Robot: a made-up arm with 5 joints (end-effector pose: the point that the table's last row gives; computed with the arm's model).
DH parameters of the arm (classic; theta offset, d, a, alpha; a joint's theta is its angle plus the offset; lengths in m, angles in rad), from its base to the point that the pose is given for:
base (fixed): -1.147 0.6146 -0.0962 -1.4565
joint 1: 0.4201 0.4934 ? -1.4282
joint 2: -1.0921 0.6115 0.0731 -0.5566
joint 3: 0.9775 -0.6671 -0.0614 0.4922
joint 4: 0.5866 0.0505 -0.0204 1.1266
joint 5: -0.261 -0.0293 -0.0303 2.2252
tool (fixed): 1.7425 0.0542 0 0
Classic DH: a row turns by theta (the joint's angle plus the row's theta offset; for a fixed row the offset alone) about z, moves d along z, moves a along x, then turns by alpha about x.
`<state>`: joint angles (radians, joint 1 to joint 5).
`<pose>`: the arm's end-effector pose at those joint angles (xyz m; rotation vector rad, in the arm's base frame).
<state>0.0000 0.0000 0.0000 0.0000 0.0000</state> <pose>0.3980 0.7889 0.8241 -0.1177 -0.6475 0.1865</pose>
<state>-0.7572 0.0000 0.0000 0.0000 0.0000</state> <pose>0.4495 0.7722 0.4755 -0.8460 -0.8632 0.3049</pose>
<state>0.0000 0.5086 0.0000 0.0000 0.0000</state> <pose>0.6140 0.7266 0.8048 -0.2062 -0.3732 -0.2388</pose>
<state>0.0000 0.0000 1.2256 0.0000 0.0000</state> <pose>0.5532 0.7801 0.8283 -0.4704 -0.5649 -1.0086</pose>
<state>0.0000 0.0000 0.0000 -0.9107 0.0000</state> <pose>0.3693 0.7362 0.7996 -0.2454 -0.7871 1.0922</pose>
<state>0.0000 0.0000 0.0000 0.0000 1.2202</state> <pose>0.3980 0.7288 0.8281 1.0543 -0.6691 -0.2290</pose>
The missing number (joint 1, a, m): -0.0715
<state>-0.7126 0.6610 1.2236 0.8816 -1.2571</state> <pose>0.8148 0.5117 0.6835 -0.8425 0.4548 -2.1270</pose>
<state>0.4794 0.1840 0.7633 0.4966 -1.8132</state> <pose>0.6222 0.7152 0.9099 -1.0259 0.9271 0.1115</pose>
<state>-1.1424 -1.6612 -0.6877 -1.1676 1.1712</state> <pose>0.1129 0.2808 0.4425 -0.6649 1.6622 2.3907</pose>
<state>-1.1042 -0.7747 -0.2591 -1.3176 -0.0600</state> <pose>0.2348 0.4769 0.3465 -1.1983 -0.0709 2.7771</pose>
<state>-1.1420 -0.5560 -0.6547 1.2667 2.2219</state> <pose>0.2797 0.5277 0.3134 1.3723 -0.9205 -0.1710</pose>
